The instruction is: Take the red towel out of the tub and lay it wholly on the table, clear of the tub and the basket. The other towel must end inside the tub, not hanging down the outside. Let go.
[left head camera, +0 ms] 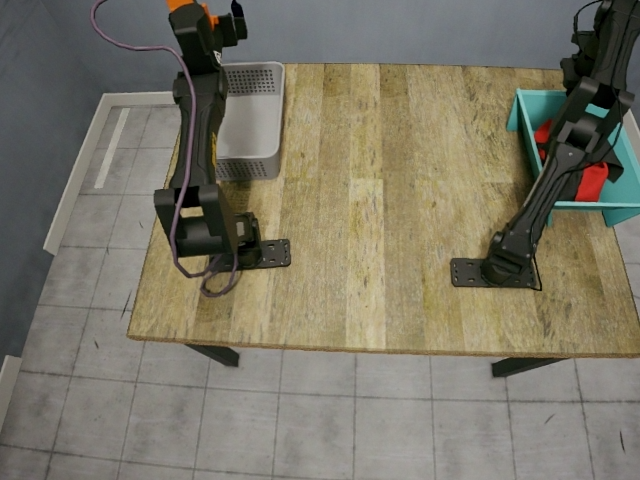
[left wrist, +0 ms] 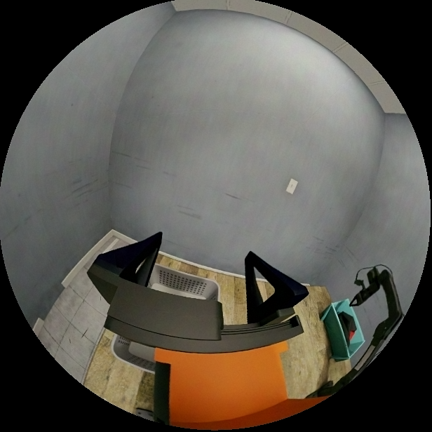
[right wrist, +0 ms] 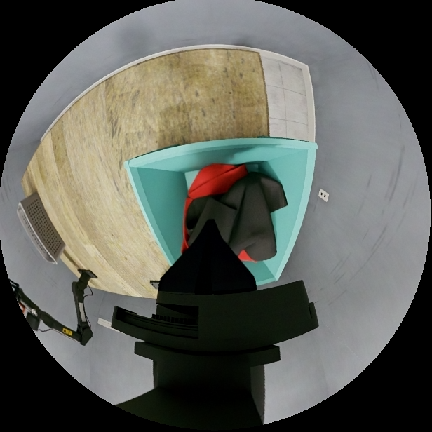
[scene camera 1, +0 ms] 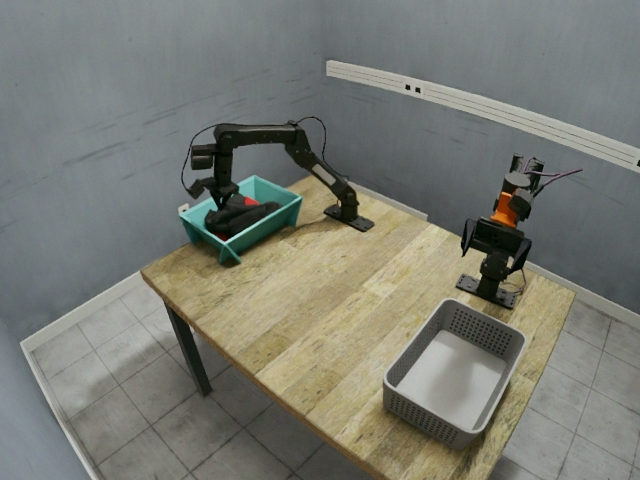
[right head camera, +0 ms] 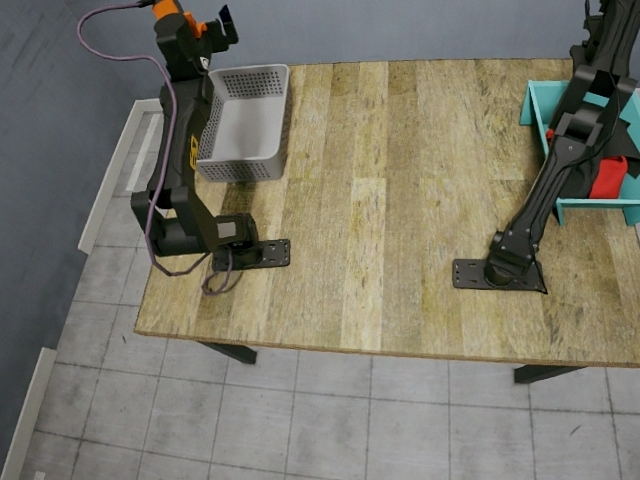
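Observation:
The red towel (left head camera: 591,181) (right head camera: 610,175) (scene camera 1: 251,201) (right wrist: 215,179) lies crumpled in the teal tub (left head camera: 594,205) (right head camera: 599,202) (scene camera 1: 268,229) (right wrist: 220,146), partly under the dark towel (left head camera: 568,186) (right head camera: 573,183) (scene camera 1: 248,217) (right wrist: 260,210). Red shows at several edges of the dark cloth. Both lie inside the walls in the right wrist view. My right gripper (scene camera 1: 221,206) (right wrist: 211,223) is shut, pointing down over the dark towel; no cloth is visible between its fingers, and whether the tips touch the cloth is unclear. My left gripper (scene camera 1: 488,262) (left wrist: 206,247) is open and empty, raised far from the tub.
The grey perforated basket (left head camera: 281,118) (right head camera: 285,118) (scene camera 1: 413,410) (right wrist: 40,227) stands at the table's other end, near my left arm. My right forearm crosses above the tub's near side in both head views. A wall rises behind the table's far edge.

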